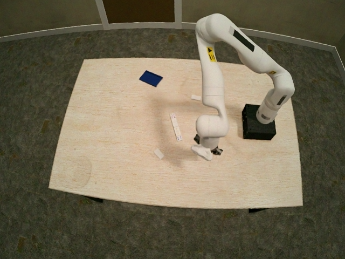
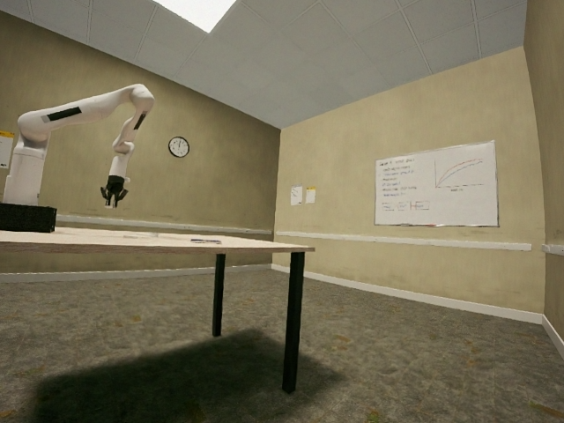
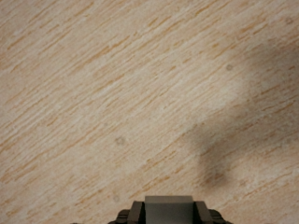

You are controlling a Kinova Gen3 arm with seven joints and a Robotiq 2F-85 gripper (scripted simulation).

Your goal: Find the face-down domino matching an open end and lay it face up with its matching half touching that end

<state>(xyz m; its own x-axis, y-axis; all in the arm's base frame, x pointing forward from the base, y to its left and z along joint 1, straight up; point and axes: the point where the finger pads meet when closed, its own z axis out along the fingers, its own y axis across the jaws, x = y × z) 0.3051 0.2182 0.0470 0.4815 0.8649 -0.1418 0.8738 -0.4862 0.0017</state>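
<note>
Now: the white domino 20 mm below my hand, 10 mm to the right of it and 10 mm behind it.
</note>
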